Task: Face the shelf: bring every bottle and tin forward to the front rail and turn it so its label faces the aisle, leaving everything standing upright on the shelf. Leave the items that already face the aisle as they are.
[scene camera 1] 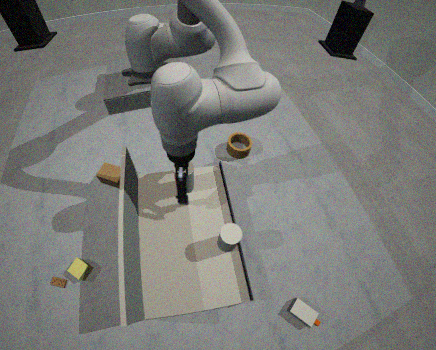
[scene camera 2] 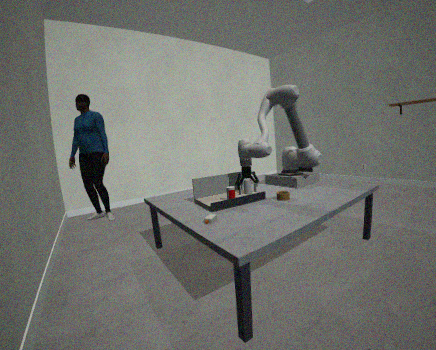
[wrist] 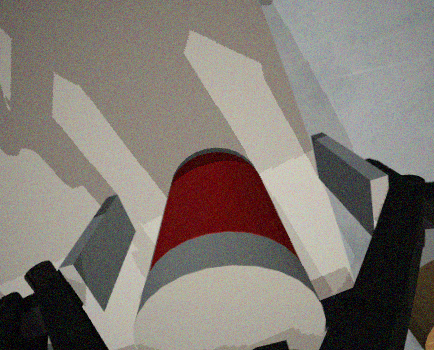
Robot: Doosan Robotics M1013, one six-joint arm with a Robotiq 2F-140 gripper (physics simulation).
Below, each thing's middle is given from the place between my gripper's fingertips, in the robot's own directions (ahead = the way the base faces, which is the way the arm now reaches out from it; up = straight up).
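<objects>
Looking at the beige shelf board (scene camera 1: pixel 183 270), I find my hand 20 mm above it and 160 mm short of it. The beige shelf (scene camera 1: pixel 169 263) is 50 mm above my hand and 160 mm ahead of it. Then there is the shelf back wall (scene camera 1: pixel 130 284), which is 150 mm to the right of my hand, 180 mm ahead of it and 50 mm above it; going by their middles, it is the farthest from my hand of the things named here.
</objects>
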